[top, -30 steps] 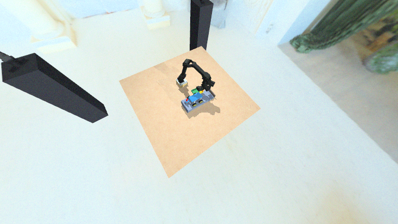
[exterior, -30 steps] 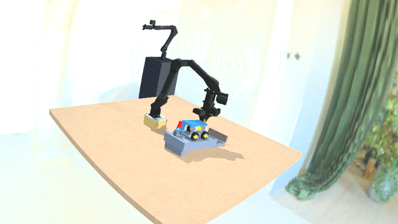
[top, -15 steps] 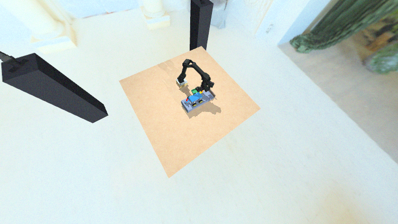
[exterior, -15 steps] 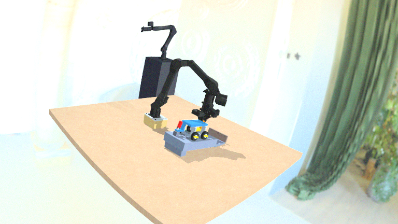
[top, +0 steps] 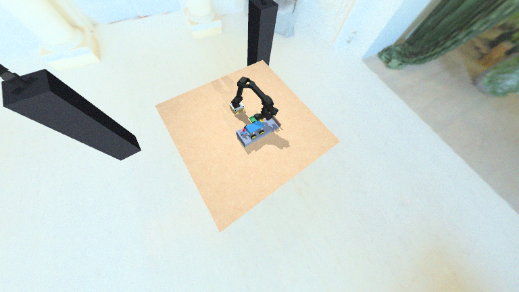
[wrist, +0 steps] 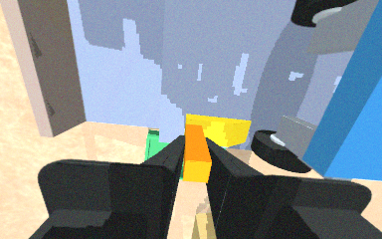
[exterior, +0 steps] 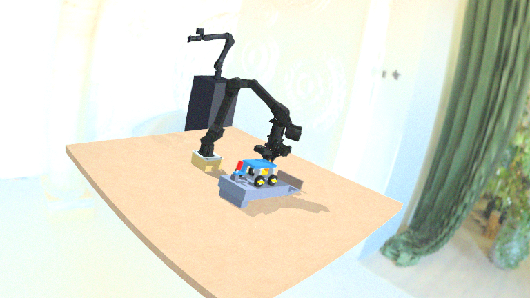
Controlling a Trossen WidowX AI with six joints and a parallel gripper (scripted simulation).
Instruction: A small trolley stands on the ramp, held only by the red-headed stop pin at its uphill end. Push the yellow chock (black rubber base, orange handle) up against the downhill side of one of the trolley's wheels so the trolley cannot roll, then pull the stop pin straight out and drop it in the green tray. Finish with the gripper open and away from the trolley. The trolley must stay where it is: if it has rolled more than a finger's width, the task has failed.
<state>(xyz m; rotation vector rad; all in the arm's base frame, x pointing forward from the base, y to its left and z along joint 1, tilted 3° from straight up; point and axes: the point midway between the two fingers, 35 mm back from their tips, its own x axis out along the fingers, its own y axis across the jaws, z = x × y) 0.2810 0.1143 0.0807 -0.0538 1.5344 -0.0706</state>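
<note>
Right now my gripper tip is 2 cm to the left of the yellow chock and 1 cm above it. Also, from my gripper tip: green tray (8 cm behind, 1 cm to the right, 10 cm below); blue-topped trolley (5 cm ahead, 13 cm to the right, 2 cm above); grey ramp (5 cm ahead, 12 cm to the right, 5 cm below).
</note>
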